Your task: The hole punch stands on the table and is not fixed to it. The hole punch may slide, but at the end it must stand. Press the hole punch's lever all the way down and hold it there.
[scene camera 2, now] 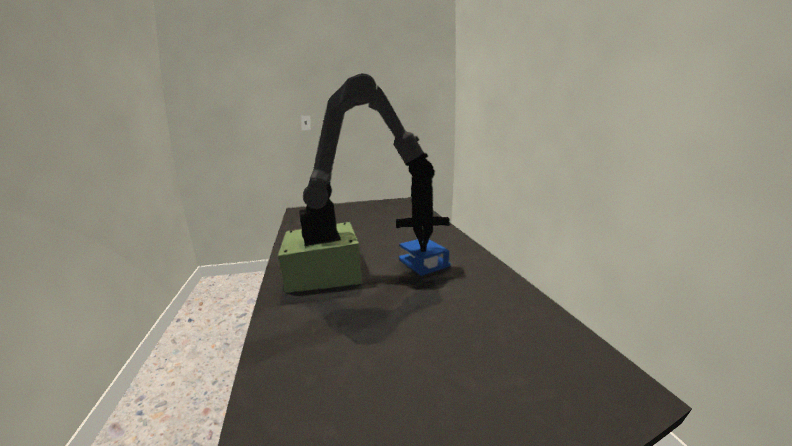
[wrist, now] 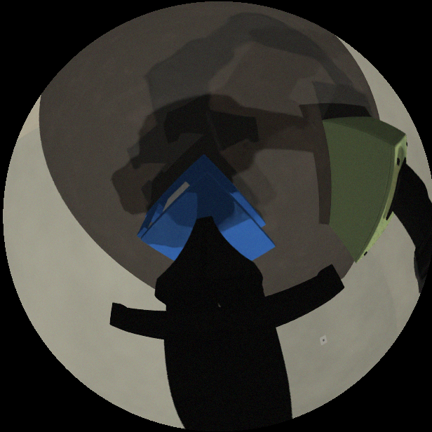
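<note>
The blue hole punch (scene camera 2: 419,268) (wrist: 204,170) stands upright on the dark table, to the right of the green block in the scene view. Its lever (scene camera 2: 411,246) (wrist: 250,240) is the flat blue top plate. In the scene view a wedge-shaped gap shows between lever and base, open at the left end. My gripper (scene camera 2: 423,248) (wrist: 206,225) is shut and points straight down, its fingertips at the lever's top, apparently touching it. Nothing shows between the fingers. In the wrist view the gripper hides the middle of the lever and the exact contact.
The green block (scene camera 2: 321,270) (wrist: 356,175) carries the arm's base at the table's left side. The dark table (scene camera 2: 443,354) (wrist: 90,145) has its right edge beyond the hole punch, near the wall. The arm arches high between block and hole punch.
</note>
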